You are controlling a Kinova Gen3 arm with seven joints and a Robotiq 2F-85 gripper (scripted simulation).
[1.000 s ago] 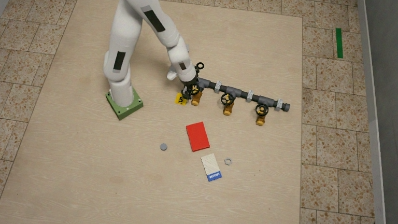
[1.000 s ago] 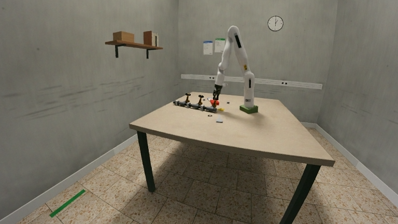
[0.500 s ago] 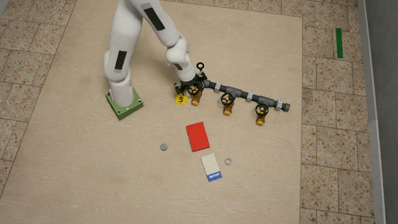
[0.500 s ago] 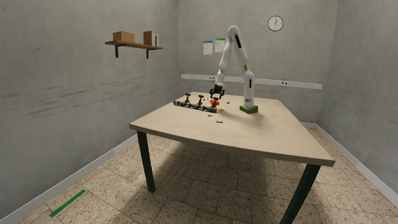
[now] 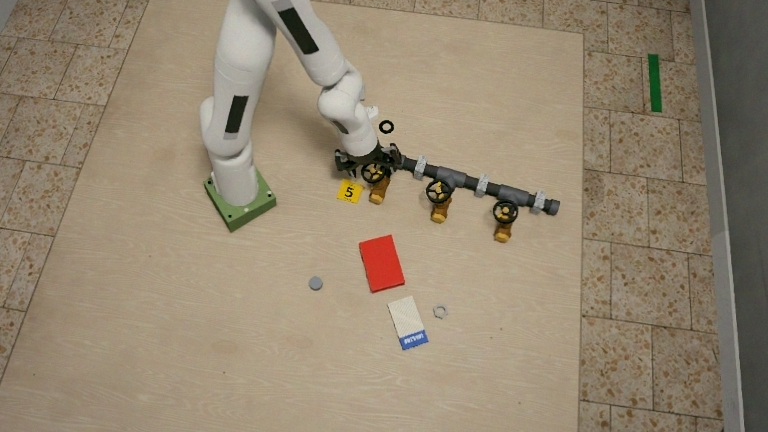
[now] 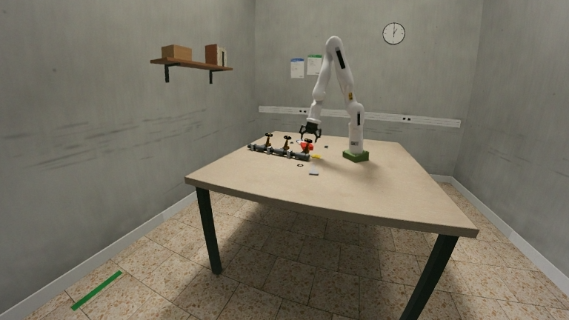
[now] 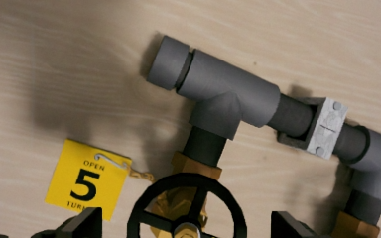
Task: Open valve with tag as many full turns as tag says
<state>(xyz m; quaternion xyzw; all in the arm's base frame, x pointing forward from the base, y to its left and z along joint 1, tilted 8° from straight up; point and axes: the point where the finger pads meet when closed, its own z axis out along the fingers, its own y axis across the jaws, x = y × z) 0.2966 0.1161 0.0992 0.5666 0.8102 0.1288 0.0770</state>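
Right now the yellow tag is 11 cm below my hand, 6 cm behind it and 1 cm to the right of it. The rest, counted from my hand: blue card (29 cm to the right, 19 cm ahead, 10 cm below); red block (18 cm to the right, 10 cm below, 8 cm ahead); grey disc (27 cm to the right, 10 cm below, 5 cm behind).
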